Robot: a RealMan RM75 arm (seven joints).
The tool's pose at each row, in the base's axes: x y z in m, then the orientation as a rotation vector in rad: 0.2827, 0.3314, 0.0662, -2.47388, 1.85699, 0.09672; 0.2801, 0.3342, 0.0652, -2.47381, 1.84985, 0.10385; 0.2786, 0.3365, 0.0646, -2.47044, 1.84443, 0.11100; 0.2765, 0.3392, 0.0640, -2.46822, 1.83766, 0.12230; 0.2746, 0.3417, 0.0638, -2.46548, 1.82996, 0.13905; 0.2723, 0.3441, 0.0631, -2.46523, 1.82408, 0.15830; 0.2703, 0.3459, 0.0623, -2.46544, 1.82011, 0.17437; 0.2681, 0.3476, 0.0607, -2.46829, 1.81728, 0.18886; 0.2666, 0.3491, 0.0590, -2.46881, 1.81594, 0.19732; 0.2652, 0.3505, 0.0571, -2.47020, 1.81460, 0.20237; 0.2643, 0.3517, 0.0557, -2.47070, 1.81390, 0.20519; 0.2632, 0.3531, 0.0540, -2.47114, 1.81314, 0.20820; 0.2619, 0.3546, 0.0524, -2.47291, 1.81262, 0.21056
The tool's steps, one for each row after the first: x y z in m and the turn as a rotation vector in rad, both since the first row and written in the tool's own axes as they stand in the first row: -0.0033, 0.0017, 0.0013, 0.00032, -0.00622, -0.00368; -0.0059, 0.0025, 0.0021, 0.00196, -0.01344, -0.00525; -0.0090, 0.0038, 0.0029, 0.00169, -0.02265, -0.00790; -0.0119, 0.0049, 0.0033, -0.00020, -0.03515, -0.01078; -0.0148, 0.0064, 0.0043, -0.00567, -0.04691, -0.01354; -0.0170, 0.0079, 0.0052, -0.01100, -0.05613, -0.01549; -0.0191, 0.0095, 0.0070, -0.01790, -0.06276, -0.01781; -0.0209, 0.0105, 0.0089, -0.02137, -0.06708, -0.01857; -0.0224, 0.0115, 0.0109, -0.02389, -0.06930, -0.01971; -0.0237, 0.0120, 0.0124, -0.02515, -0.07067, -0.02022; -0.0252, 0.0127, 0.0142, -0.02643, -0.07217, -0.02074; -0.0269, 0.0135, 0.0159, -0.02838, -0.07259, -0.02162
